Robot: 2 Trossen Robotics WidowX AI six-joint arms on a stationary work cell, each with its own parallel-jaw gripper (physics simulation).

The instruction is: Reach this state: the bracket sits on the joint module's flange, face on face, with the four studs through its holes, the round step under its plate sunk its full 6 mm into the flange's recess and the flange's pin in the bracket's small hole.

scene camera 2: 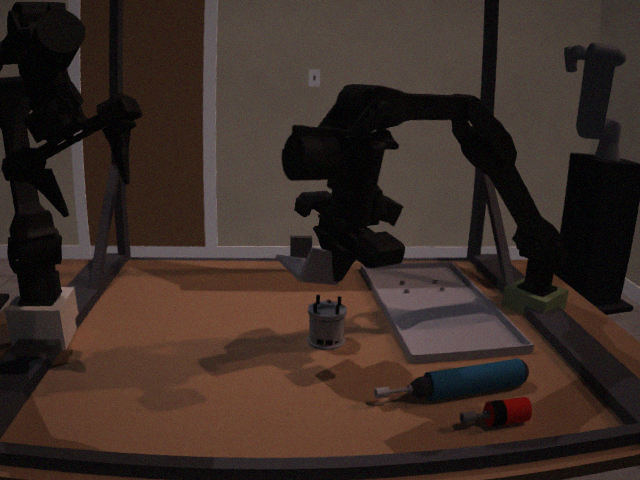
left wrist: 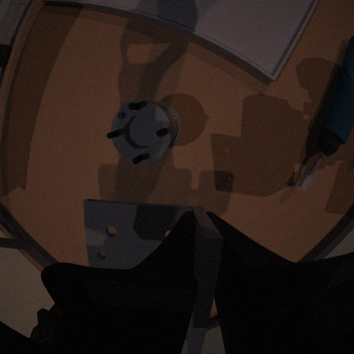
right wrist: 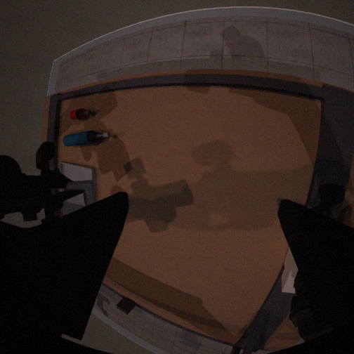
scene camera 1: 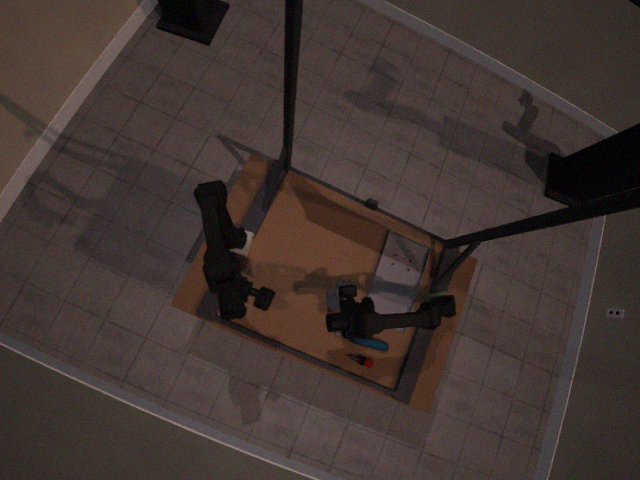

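Pixels of known places: left gripper, fingertip midpoint: (scene camera 2: pixel 335 279) (scene camera 1: pixel 342 305); right gripper, fingertip midpoint: (scene camera 2: pixel 96 200) (scene camera 1: pixel 255 298); left arm's base, link origin: (scene camera 2: pixel 537 288); right arm's base, link origin: (scene camera 2: pixel 40 298) (scene camera 1: pixel 237 240).
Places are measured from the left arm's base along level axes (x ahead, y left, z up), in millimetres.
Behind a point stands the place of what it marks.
Note:
The joint module (scene camera 2: pixel 326 328) @[z -5, x 440, y -127 mm] (left wrist: pixel 141 131) stands upright on the table, its dark studs pointing up; part of it shows beside the left gripper in scene camera 1 (scene camera 1: pixel 341 283) @[z 17, x 433, y -167 mm]. The grey L-shaped bracket (scene camera 2: pixel 316 264) @[z 130, x 500, y -80 mm] (left wrist: pixel 117 240) (scene camera 1: pixel 333 300) @[z 110, x 495, y -112 mm] is in the air, above the module's height and apart from it. My left gripper (scene camera 2: pixel 339 272) @[z 96, x 459, y -86 mm] (left wrist: pixel 196 218) is shut on the bracket's upright wall; the plate sticks out to one side, some of its holes visible. The plate's underside step and the flange's pin cannot be made out. My right gripper (scene camera 2: pixel 96 197) @[z 236, x 772, y -174 mm] (right wrist: pixel 207 204) is open and empty, high at the picture's left.
A shallow grey tray (scene camera 2: pixel 467 348) @[z -39, x 255, y 20 mm] (scene camera 1: pixel 379 273) @[z -39, x 237, y -181 mm] holding several small dark parts lies right of the module. A blue driver (scene camera 2: pixel 478 379) @[z -12, x 360, y 119 mm] (scene camera 1: pixel 371 343) @[z -2, x 343, y 106 mm] and a red driver (scene camera 2: pixel 509 411) @[z -16, x 387, y 193 mm] (scene camera 1: pixel 367 362) @[z -10, x 372, y 182 mm] lie near the front right. Dark rails (scene camera 2: pixel 320 465) @[z -23, x 636, y 114 mm] edge the table.

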